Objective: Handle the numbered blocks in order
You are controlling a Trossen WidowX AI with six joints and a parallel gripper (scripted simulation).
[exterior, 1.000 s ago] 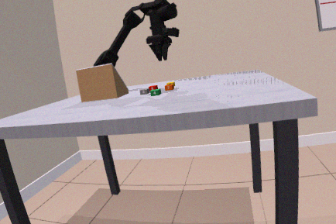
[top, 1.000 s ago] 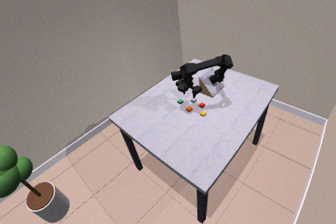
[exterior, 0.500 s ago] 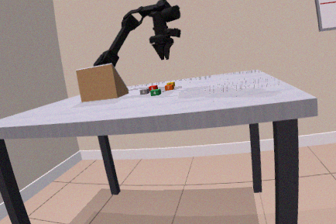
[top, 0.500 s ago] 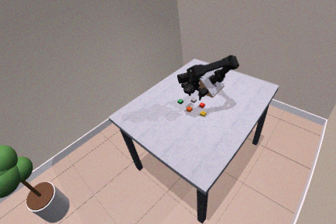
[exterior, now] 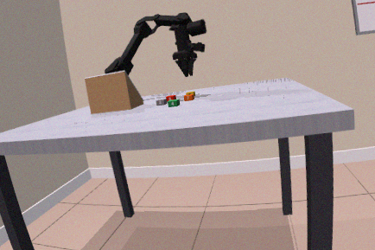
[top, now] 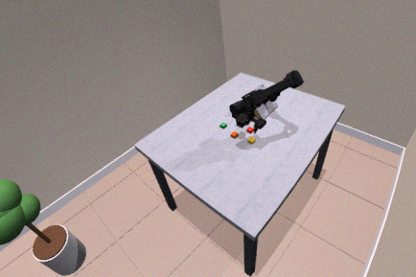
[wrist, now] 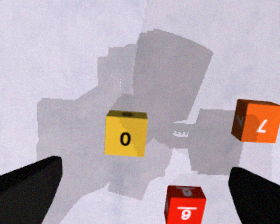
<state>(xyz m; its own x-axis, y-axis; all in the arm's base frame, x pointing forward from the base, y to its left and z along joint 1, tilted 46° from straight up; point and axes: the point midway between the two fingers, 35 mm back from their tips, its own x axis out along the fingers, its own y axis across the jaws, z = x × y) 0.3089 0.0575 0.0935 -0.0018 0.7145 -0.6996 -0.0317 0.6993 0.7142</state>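
My gripper tip is 10 mm past the yellow block, 10 mm to the right of it and 80 mm above it. From my gripper tip the other things lie so: orange block 10 mm ahead, 100 mm to the right, 80 mm below; grey block 90 mm behind, 130 mm to the right, 80 mm below; red block 80 mm behind, 50 mm to the right, 80 mm below.
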